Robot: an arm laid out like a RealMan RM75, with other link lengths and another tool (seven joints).
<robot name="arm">
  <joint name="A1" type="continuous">
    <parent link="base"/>
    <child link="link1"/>
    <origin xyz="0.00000 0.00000 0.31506" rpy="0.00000 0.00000 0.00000"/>
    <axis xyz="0 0 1"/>
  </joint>
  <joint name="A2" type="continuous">
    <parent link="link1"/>
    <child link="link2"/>
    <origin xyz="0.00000 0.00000 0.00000" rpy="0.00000 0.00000 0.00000"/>
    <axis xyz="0 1 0"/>
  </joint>
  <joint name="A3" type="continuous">
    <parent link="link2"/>
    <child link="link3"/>
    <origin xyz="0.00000 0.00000 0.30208" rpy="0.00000 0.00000 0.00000"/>
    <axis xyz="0 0 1"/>
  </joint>
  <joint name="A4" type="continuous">
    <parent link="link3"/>
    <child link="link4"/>
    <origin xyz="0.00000 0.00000 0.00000" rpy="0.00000 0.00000 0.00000"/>
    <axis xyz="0 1 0"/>
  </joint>
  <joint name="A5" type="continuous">
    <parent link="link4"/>
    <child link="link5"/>
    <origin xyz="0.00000 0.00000 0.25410" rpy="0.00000 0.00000 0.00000"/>
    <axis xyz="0 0 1"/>
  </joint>
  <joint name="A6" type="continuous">
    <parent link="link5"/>
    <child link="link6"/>
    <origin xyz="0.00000 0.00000 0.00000" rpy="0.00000 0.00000 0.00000"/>
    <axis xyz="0 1 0"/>
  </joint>
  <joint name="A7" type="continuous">
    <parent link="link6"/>
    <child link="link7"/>
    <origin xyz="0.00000 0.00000 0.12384" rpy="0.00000 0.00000 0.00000"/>
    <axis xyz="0 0 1"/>
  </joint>
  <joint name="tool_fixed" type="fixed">
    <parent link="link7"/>
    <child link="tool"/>
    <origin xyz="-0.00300 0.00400 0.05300" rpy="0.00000 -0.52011 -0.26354"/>
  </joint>
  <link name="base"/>
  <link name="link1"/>
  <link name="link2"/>
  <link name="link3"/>
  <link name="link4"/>
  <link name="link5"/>
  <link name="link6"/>
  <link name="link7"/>
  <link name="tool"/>
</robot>
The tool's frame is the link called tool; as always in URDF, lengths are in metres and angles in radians. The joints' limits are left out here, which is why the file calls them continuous.
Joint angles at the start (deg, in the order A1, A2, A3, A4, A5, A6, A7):
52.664, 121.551, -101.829, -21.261, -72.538, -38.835, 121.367
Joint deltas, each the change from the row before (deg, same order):
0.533, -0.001, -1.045, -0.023, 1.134, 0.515, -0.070
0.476, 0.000, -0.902, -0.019, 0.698, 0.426, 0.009
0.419, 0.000, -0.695, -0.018, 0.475, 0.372, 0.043
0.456, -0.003, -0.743, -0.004, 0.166, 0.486, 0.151
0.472, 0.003, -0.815, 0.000, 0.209, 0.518, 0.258
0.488, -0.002, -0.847, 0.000, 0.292, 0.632, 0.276
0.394, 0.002, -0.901, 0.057, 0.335, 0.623, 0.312
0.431, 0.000, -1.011, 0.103, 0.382, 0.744, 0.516
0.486, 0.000, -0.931, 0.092, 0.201, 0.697, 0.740
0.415, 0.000, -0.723, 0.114, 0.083, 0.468, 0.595
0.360, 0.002, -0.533, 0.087, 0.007, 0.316, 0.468
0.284, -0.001, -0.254, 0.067, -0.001, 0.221, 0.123
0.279, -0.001, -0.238, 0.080, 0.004, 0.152, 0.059
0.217, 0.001, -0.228, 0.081, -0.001, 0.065, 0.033
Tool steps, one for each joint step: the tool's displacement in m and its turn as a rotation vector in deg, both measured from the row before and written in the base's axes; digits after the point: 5 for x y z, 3 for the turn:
-0.00462, 0.00113, -0.00124, 0.127, 0.007, 0.393
-0.00364, 0.00071, -0.00126, 0.035, -0.193, 0.448
-0.00308, 0.00075, -0.00097, 0.053, -0.202, 0.389
-0.00255, 0.00081, -0.00113, 0.074, -0.496, 0.485
-0.00262, 0.00074, -0.00127, 0.062, -0.481, 0.407
-0.00268, 0.00109, -0.00113, 0.171, -0.468, 0.350
-0.00151, 0.00066, -0.00124, 0.141, -0.484, 0.185
-0.00126, 0.00086, -0.00129, 0.194, -0.513, 0.003
-0.00166, 0.00101, -0.00118, 0.158, -0.494, -0.058
-0.00127, 0.00066, -0.00098, 0.057, -0.435, 0.004
-0.00132, 0.00052, -0.00076, 0.012, -0.344, 0.069
-0.00132, 0.00073, -0.00027, 0.086, -0.240, 0.207
-0.00129, 0.00057, -0.00029, 0.036, -0.237, 0.254
-0.00086, 0.00018, -0.00037, -0.040, -0.220, 0.230

